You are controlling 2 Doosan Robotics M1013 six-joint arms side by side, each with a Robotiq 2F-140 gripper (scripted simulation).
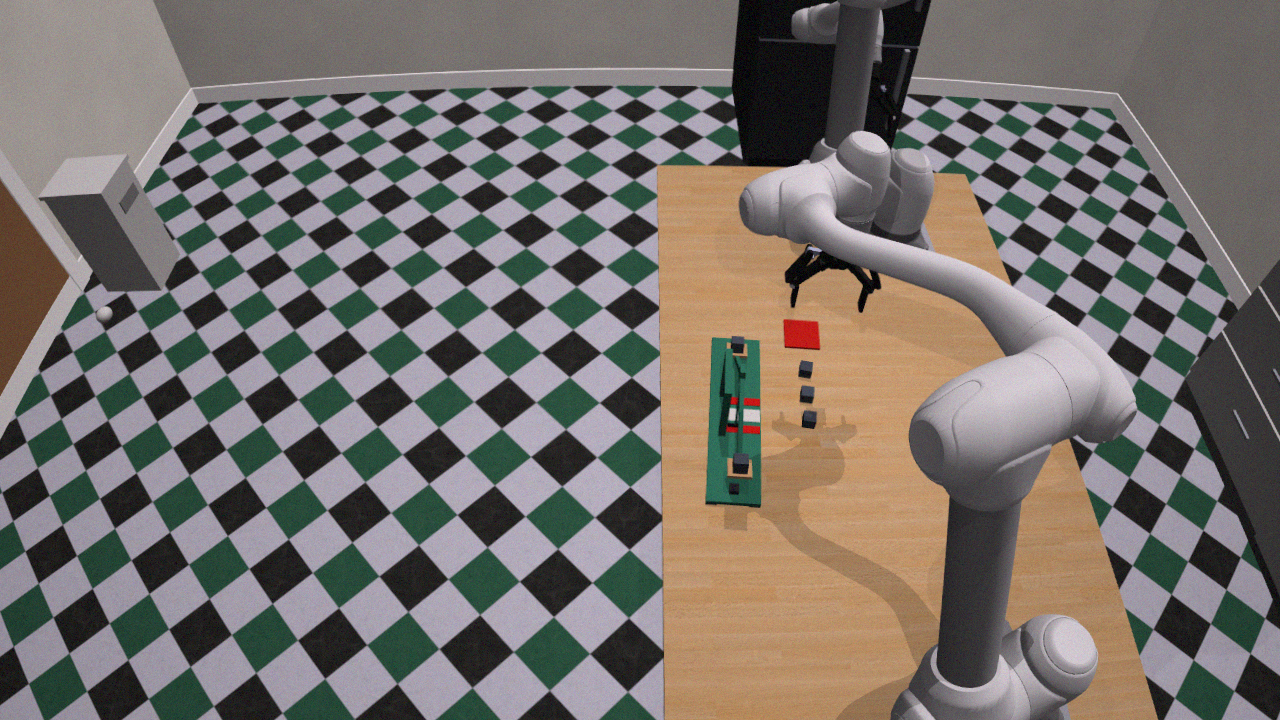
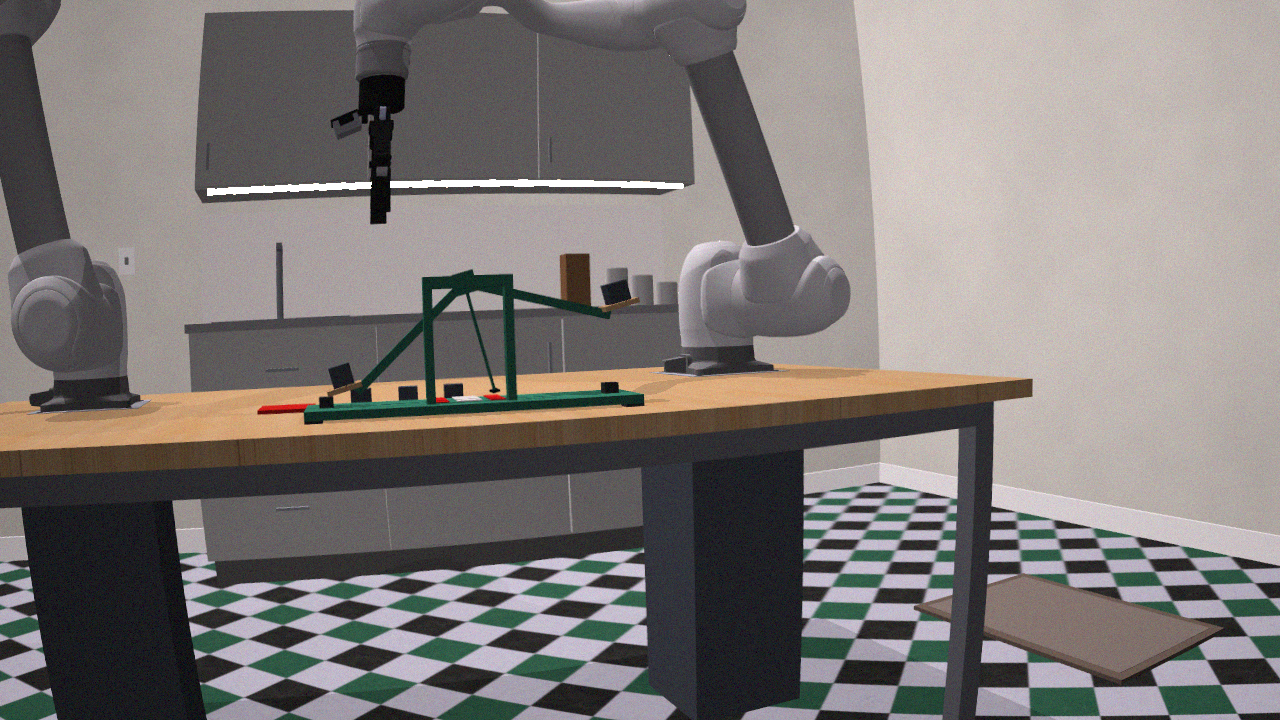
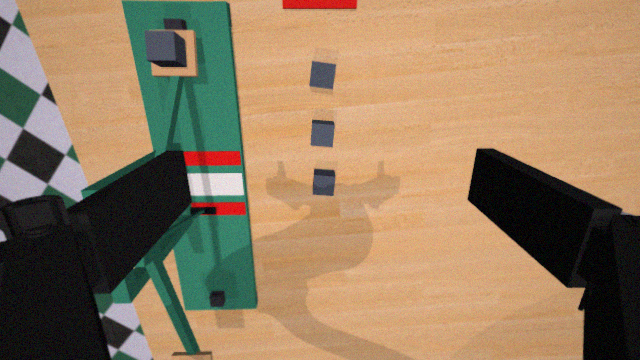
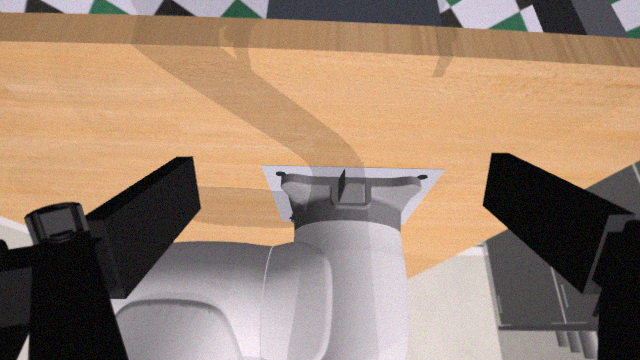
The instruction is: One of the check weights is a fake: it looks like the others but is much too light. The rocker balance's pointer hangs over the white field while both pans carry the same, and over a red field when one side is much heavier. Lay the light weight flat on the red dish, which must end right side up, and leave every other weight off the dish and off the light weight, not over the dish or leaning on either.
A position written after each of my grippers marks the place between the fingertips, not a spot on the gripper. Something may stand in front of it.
In view: my left gripper (image 2: 379, 218), my right gripper (image 1: 867, 135), a green rocker balance (image 2: 610, 394) and a red dish (image 1: 799, 334).
The green rocker balance is seen too in image 1 (image 1: 721, 490) and in image 3 (image 3: 214, 257). My left gripper is seen too in image 1 (image 1: 826, 305) and in image 3 (image 3: 330, 176). My right gripper is seen too in image 4 (image 4: 341, 181).
